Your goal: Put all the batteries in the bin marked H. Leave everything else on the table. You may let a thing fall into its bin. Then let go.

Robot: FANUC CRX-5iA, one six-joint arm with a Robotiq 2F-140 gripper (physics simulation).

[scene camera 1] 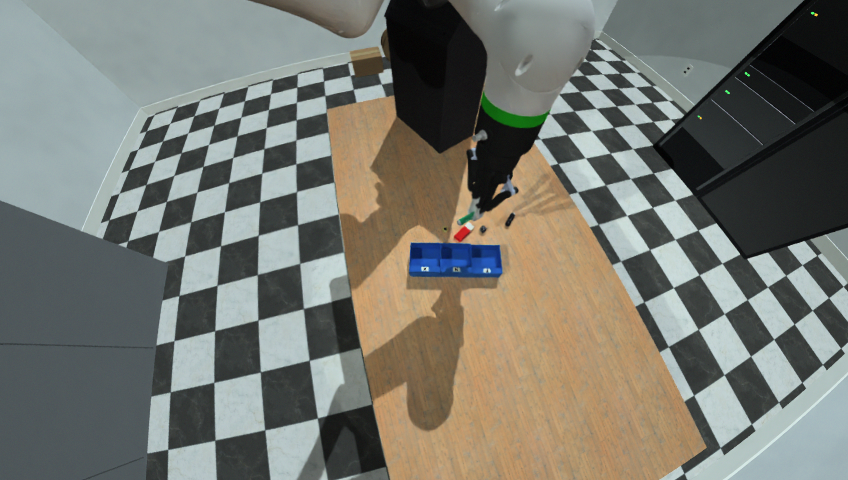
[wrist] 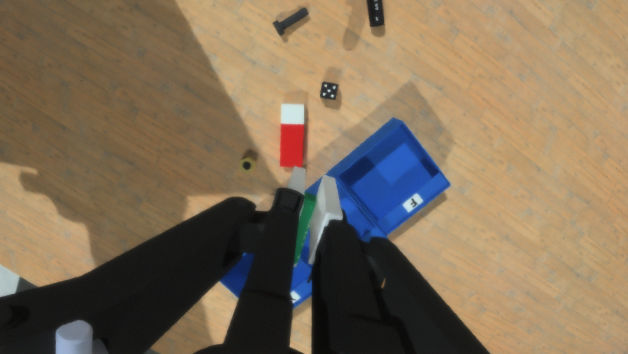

my gripper: scene camera 1; wrist
blue three-compartment bin: scene camera 1; wrist
same spot on my gripper: (wrist: 140, 294) = (scene camera 1: 477, 163)
same spot on blue three-compartment bin: (wrist: 388, 178) = (scene camera 1: 482, 264)
